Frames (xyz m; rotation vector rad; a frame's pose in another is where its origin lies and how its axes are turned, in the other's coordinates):
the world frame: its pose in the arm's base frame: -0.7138 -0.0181 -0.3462 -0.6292 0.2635 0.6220
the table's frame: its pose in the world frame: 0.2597 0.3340 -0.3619 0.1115 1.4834 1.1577
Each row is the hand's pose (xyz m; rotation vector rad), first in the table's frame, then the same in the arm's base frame.
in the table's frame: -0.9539 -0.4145 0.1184 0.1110 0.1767 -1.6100
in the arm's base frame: 0.2252 0.1373 -0.4688 -1.9191 1.0145 0.0143
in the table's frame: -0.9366 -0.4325 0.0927 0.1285 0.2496 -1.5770
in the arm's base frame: 0.2188 0.1035 -0.4791 -1.9511 1.0849 -0.0052
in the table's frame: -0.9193 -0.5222 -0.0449 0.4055 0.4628 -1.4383
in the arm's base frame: 0.2303 -0.0612 -0.4762 -1.9034 1.3980 -0.2690
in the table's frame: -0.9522 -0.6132 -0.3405 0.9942 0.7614 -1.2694
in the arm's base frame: 0.2319 -0.3522 -0.3664 -1.6660 1.7457 -0.9304
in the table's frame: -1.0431 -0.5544 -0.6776 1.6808 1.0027 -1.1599
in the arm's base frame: 0.1574 -0.5931 -0.1179 -1.2608 1.7687 -1.7398
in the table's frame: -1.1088 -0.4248 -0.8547 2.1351 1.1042 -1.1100
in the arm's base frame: 0.0622 -0.6669 0.0770 -0.9357 1.5915 -2.2222
